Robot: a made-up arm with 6 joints.
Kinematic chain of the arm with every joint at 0, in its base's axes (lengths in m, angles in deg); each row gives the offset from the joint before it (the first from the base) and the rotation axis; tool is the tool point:
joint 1: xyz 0 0 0.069 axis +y
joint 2: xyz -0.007 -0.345 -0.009 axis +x
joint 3: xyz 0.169 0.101 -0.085 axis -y
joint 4: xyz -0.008 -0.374 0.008 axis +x
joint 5: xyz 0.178 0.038 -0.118 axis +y
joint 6: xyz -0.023 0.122 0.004 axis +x
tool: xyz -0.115 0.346 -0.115
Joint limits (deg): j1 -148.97..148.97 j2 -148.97..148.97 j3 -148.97..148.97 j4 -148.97..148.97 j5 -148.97..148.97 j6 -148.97..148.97
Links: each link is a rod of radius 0.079 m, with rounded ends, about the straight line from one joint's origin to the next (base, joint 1, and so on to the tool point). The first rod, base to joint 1, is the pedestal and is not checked.
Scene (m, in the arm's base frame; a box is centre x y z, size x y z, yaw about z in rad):
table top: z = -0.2
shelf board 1: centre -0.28 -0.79 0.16 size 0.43 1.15 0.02 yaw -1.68
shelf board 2: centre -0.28 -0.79 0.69 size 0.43 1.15 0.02 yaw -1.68
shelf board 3: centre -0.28 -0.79 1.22 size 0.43 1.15 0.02 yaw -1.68
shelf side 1: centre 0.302 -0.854 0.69 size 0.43 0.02 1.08 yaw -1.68
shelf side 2: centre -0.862 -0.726 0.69 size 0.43 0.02 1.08 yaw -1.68
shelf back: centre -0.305 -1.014 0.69 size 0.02 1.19 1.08 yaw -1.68
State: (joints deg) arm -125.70 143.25 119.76 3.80 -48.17 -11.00
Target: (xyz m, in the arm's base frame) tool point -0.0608 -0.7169 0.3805
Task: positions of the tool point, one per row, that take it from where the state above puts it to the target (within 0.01 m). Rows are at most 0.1 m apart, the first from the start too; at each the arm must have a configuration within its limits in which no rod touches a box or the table.
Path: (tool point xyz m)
1: -0.0608 -0.7169 0.3805

